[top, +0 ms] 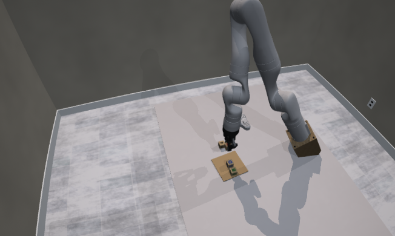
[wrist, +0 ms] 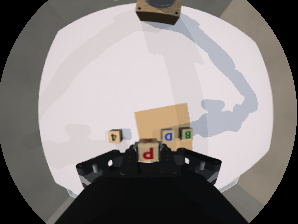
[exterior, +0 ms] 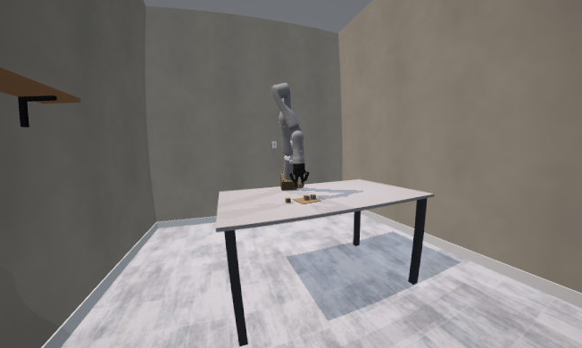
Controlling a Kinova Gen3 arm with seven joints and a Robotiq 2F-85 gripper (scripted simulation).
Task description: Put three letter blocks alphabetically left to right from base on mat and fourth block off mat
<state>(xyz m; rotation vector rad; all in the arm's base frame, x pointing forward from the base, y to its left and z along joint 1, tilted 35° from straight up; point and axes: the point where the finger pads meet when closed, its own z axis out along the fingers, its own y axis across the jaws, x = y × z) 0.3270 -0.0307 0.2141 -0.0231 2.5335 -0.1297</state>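
Right now the tan mat is 11 cm below my hand and 5 cm to the left of it. From my hand the other things lie so: block (9 cm below, 8 cm to the right).
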